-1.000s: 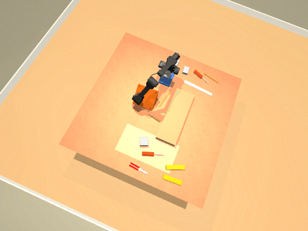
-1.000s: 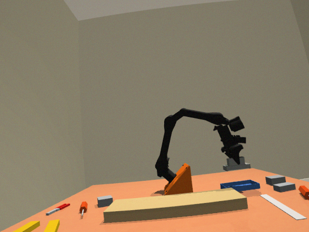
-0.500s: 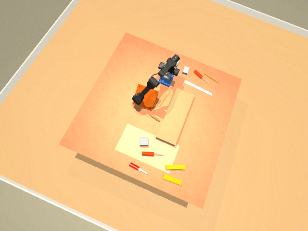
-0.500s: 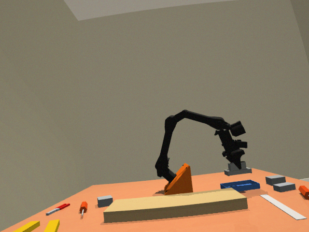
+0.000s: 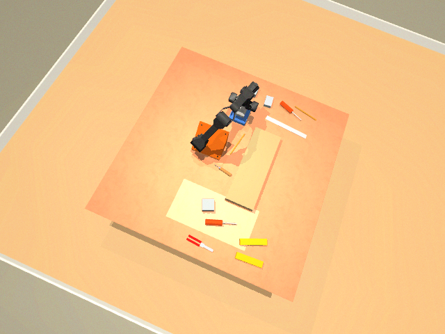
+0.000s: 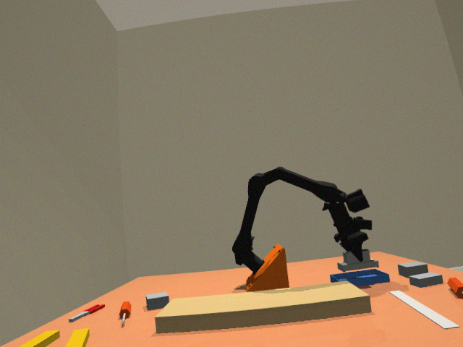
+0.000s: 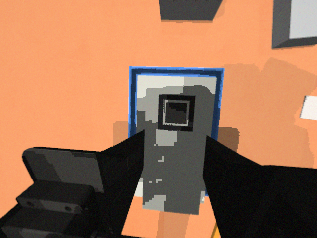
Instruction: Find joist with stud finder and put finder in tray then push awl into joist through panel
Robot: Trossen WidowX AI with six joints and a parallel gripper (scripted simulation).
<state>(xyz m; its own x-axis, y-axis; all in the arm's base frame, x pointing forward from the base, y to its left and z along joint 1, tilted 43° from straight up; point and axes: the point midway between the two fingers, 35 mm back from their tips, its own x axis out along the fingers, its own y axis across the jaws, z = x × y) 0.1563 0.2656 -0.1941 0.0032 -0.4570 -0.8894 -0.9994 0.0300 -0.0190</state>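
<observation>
The blue tray is 10 mm to the right of my gripper tip and 60 mm below it. From my gripper tip the other things lie so: white ruler 320 mm ahead, 10 mm to the left, 70 mm below; grey stud finder 10 mm to the left, 20 mm above; square indicator 20 mm to the left, 30 mm above.
</observation>
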